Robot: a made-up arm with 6 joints.
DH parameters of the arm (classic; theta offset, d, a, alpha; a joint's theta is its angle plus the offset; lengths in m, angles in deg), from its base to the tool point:
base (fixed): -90 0.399 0.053 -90
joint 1: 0 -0.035 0.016 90
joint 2: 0 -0.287 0.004 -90
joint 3: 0 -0.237 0.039 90
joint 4: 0 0.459 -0.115 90
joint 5: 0 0.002 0.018 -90
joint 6: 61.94 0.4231 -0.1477 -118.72
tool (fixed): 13.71 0.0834 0 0
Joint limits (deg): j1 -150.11..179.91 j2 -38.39..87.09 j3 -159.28..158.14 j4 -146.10..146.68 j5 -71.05..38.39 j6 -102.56..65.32
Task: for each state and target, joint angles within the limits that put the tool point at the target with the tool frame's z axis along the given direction. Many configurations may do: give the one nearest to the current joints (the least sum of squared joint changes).
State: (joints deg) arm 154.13 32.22 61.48 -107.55 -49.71 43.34
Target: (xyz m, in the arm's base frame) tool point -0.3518 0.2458 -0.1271 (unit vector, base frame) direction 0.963 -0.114 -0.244
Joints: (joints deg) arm 145.02 5.77 54.22 -101.07 -46.97 48.91
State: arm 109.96 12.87 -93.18 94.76 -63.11 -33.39
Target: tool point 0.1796 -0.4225 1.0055 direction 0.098 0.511 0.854
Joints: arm 131.82 -26.30 -93.19 47.99 -68.79 -21.08
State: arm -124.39 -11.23 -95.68 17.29 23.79 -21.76
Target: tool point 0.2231 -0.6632 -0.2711 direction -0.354 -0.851 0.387
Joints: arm -117.59 -38.39 -88.57 55.66 -22.02 -14.45
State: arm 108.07 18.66 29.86 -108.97 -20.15 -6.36
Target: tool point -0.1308 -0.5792 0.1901 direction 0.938 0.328 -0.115
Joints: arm 110.08 19.39 0.47 -109.18 -13.82 13.12
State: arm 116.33 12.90 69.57 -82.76 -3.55 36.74
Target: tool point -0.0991 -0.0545 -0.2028 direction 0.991 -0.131 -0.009
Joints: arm 124.05 34.04 45.45 -119.03 -55.58 39.93
